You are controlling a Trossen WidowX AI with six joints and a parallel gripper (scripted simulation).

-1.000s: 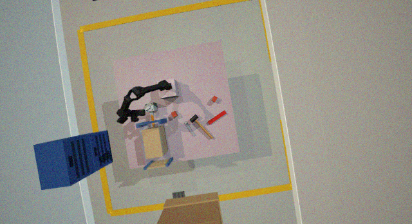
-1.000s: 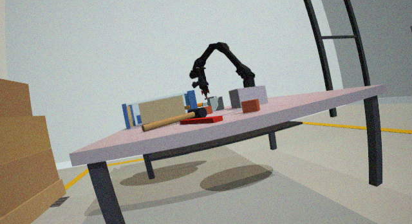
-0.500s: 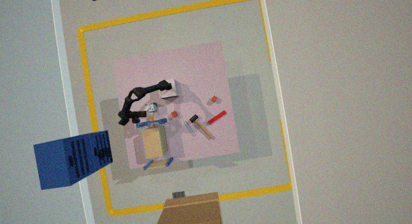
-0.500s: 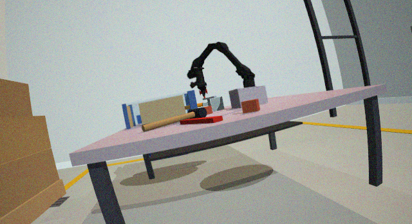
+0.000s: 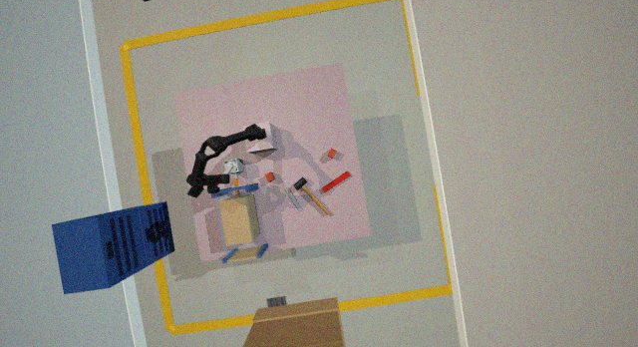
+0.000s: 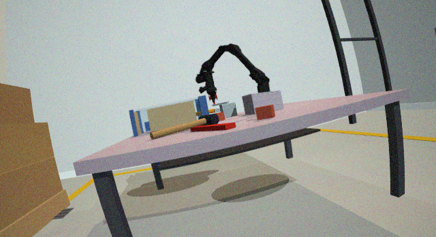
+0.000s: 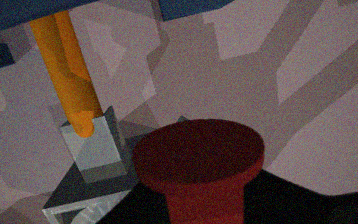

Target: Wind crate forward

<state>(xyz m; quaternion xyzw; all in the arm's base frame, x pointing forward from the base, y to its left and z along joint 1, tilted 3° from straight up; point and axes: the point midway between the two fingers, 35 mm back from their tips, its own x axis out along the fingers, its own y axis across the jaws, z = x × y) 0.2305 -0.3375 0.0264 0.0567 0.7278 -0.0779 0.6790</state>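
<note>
My gripper tip is now 30 mm to the right of the winch handle, 30 mm past it and 10 mm above it. Round my gripper tip: grey winch (80 mm below, 80 mm behind, 70 mm to the left); then blue steel frame (90 mm ahead, 60 mm to the left, 10 mm below); then red knob (20 mm above).
</note>
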